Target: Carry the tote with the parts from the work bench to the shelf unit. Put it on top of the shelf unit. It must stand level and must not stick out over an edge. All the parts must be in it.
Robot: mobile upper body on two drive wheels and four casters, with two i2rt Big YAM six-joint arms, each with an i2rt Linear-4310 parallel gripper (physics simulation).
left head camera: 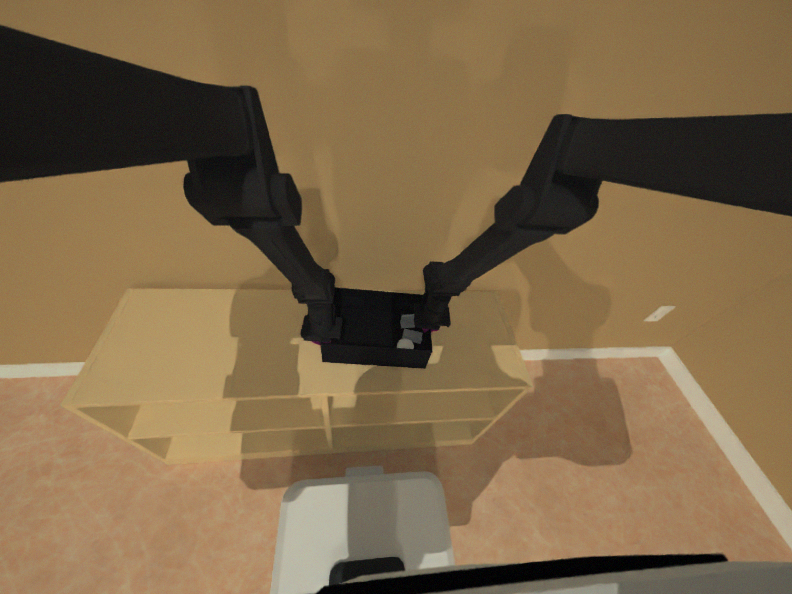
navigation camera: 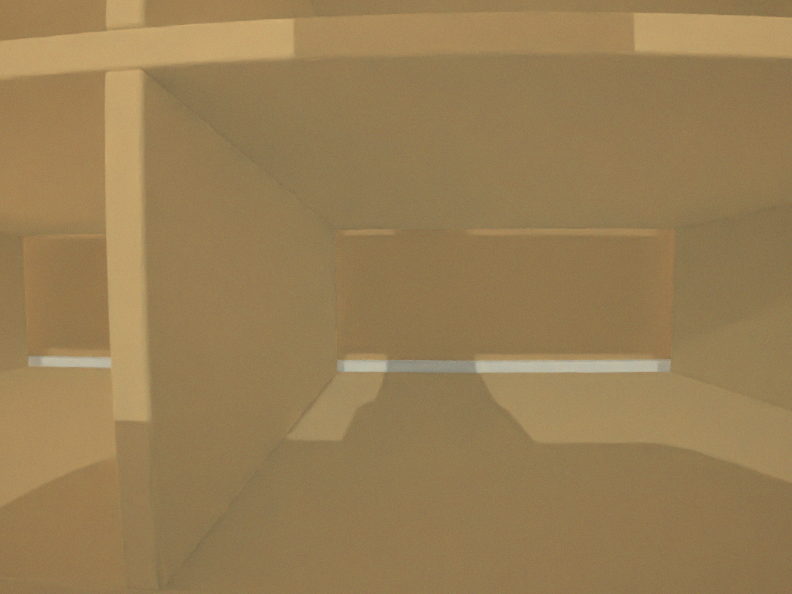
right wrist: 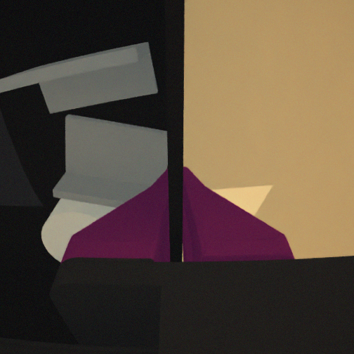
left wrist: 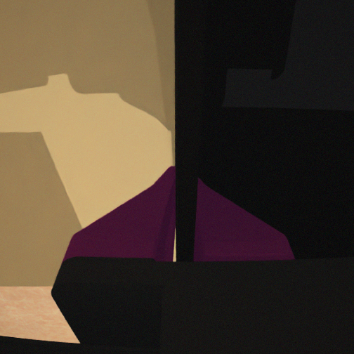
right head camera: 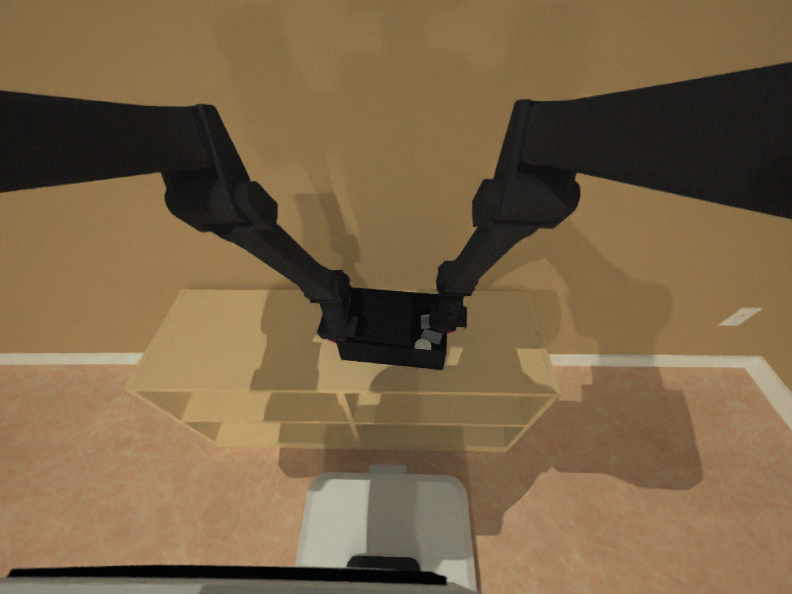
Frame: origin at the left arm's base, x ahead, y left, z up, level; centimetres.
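Seen in the pictures: right gripper, between the fingertips: (left head camera: 425,331) (right head camera: 444,331).
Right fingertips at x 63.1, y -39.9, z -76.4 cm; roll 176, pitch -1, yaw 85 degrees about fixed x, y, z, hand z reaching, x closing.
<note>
Offsets run from my right fingertips to a thing's top centre. "pt": to the spot under its first point.
The black tote {dx +0.5, dy +14.9, dz +6.7 cm} (left head camera: 377,325) is over the top of the tan shelf unit (left head camera: 191,332), right of its middle. I cannot tell whether its bottom touches the top. Grey parts {pt dx +2.3, dy +5.3, dz -2.6 cm} (left head camera: 406,329) lie inside at its right end and also show in the right wrist view (right wrist: 105,158). My left gripper (left head camera: 317,329) is shut on the tote's thin left wall, which stands between its purple fingers (left wrist: 184,218). My right gripper (left head camera: 435,319) is shut on the thin right wall in the same way (right wrist: 175,218). The tote (right head camera: 393,329) looks about level.
The shelf unit (right head camera: 223,332) stands against the tan wall, with open compartments (navigation camera: 505,294) below its top. My grey base (left head camera: 364,530) is close in front of it on the reddish floor. A white skirting strip (left head camera: 723,428) runs along the right.
</note>
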